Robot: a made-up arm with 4 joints. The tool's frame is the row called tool.
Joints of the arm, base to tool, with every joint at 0 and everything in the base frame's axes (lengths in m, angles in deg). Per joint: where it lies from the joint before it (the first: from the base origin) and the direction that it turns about. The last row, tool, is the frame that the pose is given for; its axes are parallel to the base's.
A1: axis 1 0 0 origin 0.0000 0.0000 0.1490
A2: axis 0 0 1 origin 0.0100 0.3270 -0.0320
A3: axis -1 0 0 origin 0.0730 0.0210 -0.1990
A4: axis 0 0 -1 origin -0.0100 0.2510 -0.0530
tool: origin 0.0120 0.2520 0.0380
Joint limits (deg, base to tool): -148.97..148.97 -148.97..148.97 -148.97..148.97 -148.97..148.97
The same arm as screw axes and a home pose.
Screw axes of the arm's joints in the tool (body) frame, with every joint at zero. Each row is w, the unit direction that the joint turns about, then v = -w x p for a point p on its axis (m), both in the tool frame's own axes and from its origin. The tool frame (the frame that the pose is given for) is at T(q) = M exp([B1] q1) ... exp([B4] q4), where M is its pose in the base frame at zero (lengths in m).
B1 = (1, 0, 0, 0, 0.246, 0.851)
B2 = (0, 0, 1, -0.524, 0.075, 0)
B3 = (-1, 0, 0, 0, -0.015, -0.503)
B4 = (0, 0, -1, 0.252, -0.012, 0)
M =
1 0 0 0.085
0 1 0 0.851
0 0 1 -0.097
0 0 0 1
Joint limits (deg, base to tool): -148.97..148.97 -148.97..148.97 -148.97..148.97 -148.97..148.97

